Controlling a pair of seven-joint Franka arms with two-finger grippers.
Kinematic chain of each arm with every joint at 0, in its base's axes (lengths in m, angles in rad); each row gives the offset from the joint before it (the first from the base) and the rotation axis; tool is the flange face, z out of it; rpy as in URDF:
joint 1: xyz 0 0 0.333 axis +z
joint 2: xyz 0 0 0 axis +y
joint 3: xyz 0 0 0.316 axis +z
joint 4: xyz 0.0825 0 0 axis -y
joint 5: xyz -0.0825 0 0.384 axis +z
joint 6: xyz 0 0 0 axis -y
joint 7: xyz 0.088 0 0 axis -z
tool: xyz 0 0 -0.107 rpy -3.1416 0 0
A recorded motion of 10 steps. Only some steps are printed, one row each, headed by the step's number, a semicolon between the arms.
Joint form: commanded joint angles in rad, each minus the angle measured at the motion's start. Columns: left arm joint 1, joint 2, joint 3, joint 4, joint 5, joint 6, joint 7; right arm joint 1, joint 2, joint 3, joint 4, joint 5, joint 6, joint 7.
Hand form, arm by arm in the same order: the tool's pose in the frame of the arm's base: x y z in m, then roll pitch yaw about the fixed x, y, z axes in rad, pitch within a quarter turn. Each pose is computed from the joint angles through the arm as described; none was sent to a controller.
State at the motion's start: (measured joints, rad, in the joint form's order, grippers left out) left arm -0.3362 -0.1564 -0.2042 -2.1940 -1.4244 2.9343 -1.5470; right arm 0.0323 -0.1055 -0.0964 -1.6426 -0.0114 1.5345 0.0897
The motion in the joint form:
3: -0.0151 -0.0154 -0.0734 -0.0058 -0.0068 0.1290 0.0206; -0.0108 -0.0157 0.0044 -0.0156 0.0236 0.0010 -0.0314
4: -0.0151 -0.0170 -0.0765 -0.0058 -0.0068 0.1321 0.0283; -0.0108 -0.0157 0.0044 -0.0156 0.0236 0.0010 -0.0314
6: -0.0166 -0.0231 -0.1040 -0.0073 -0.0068 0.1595 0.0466; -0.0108 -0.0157 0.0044 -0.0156 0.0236 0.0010 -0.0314
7: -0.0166 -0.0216 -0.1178 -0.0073 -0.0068 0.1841 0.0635; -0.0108 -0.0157 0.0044 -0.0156 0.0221 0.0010 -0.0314
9: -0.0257 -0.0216 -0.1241 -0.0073 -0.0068 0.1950 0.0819; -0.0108 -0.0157 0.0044 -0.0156 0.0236 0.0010 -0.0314
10: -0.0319 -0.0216 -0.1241 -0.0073 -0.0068 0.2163 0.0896; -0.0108 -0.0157 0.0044 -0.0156 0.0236 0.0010 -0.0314
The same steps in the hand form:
3: 0.4595 -0.2455 0.5229 2.7789 1.0580 2.0427; 0.5113 -0.0379 0.6447 -3.1185 0.0034 -0.1277
4: 0.4584 -0.2465 0.5239 2.7601 1.0558 2.0225; 0.5113 -0.0379 0.6447 -3.1185 0.0034 -0.1277
6: 0.4500 -0.2563 0.5274 2.6906 1.0463 1.9495; 0.5113 -0.0379 0.6447 -3.1185 0.0034 -0.1277
7: 0.4469 -0.2598 0.5278 2.6411 1.0340 1.9072; 0.5113 -0.0381 0.6447 -3.1200 0.0033 -0.1277
9: 0.4429 -0.2655 0.5283 2.6032 1.0231 1.8608; 0.5113 -0.0379 0.6447 -3.1185 0.0034 -0.1277
10: 0.4415 -0.2656 0.5296 2.5734 1.0171 1.8444; 0.5113 -0.0379 0.6447 -3.1185 0.0034 -0.1277

